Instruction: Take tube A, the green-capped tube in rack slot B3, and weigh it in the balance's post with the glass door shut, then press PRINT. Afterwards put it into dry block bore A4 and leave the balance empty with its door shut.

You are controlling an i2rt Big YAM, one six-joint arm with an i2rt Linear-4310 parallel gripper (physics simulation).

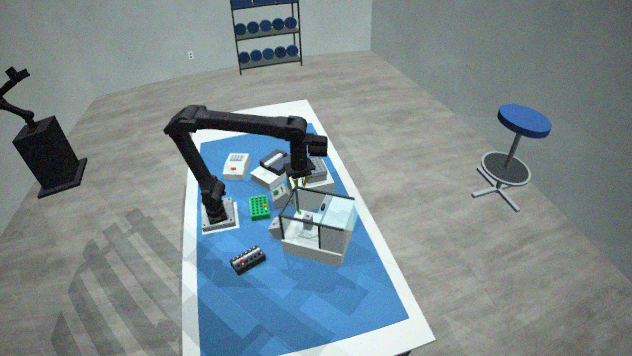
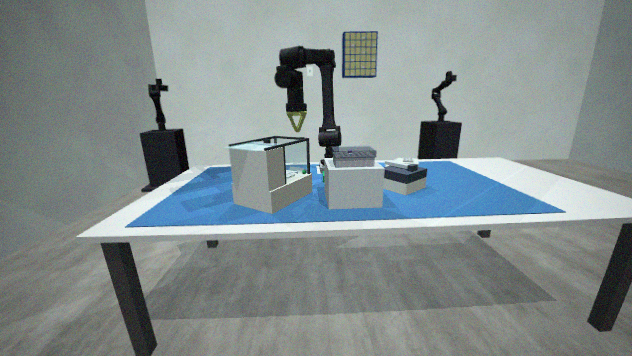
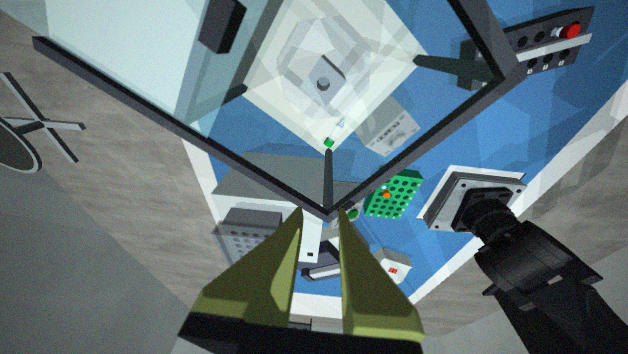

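Where they show: gripper, fingertip midpoint: (image 1: 299, 187) (image 2: 297, 131) (image 3: 320, 213); arm's base, origin of the base link: (image 1: 216, 212) (image 3: 477, 208).
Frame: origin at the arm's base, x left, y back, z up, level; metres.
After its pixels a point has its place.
Observation:
Tube A (image 1: 299, 212) {y -0.329, x -0.208, z 0.055 m} (image 2: 304, 170) (image 3: 328, 141) {y -0.330, x -0.210, z 0.056 m}, clear with a green cap, lies on its side on the floor of the glass-walled balance (image 1: 309, 248) {y -0.296, x -0.386, z 0.041 m} (image 2: 254, 176) {y -0.465, x -0.387, z 0.085 m} (image 3: 131, 101) {y -0.458, x -0.308, z 0.181 m}, beside the grey post (image 1: 307, 217) {y -0.327, x -0.303, z 0.117 m} (image 3: 323, 82) {y -0.332, x -0.293, z 0.090 m}. The post is empty. My gripper (image 1: 298, 182) {y -0.334, x -0.226, z 0.207 m} (image 2: 297, 131) {y -0.334, x -0.226, z 0.207 m} (image 3: 320, 213) {y -0.334, x -0.226, z 0.207 m} hangs above the balance's back corner, clear of its top frame. Its fingers stand close together with nothing between them. The glass panel with the dark handle (image 1: 323, 206) {y -0.377, x -0.340, z 0.188 m} (image 3: 219, 24) {y -0.375, x -0.337, z 0.191 m} shows at the balance's side; I cannot tell if the door is shut. The dry block (image 1: 317, 170) {y -0.458, x -0.110, z 0.158 m} (image 2: 353, 155) {y -0.506, x -0.068, z 0.143 m} (image 3: 243, 231) {y -0.454, x -0.122, z 0.149 m} stands behind the balance.
A green rack (image 1: 259, 207) {y -0.195, x -0.049, z -0.003 m} (image 3: 393, 193) {y -0.196, x -0.051, z -0.002 m} holds an orange-capped tube (image 3: 386, 194) {y -0.220, x -0.072, z 0.023 m}. A small box with a green button (image 1: 276, 192) {y -0.288, x -0.032, z 0.037 m} (image 3: 352, 213) {y -0.288, x -0.035, z 0.040 m}, a keypad box (image 1: 235, 165) {y -0.162, x 0.272, z 0.026 m} and a black rack (image 1: 247, 259) {y -0.064, x -0.311, z 0.005 m} (image 3: 544, 39) {y -0.051, x -0.315, z 0.004 m} with a red cap stand around. The arm base (image 1: 218, 217) {y -0.004, x -0.046, z 0.012 m} is at the left.

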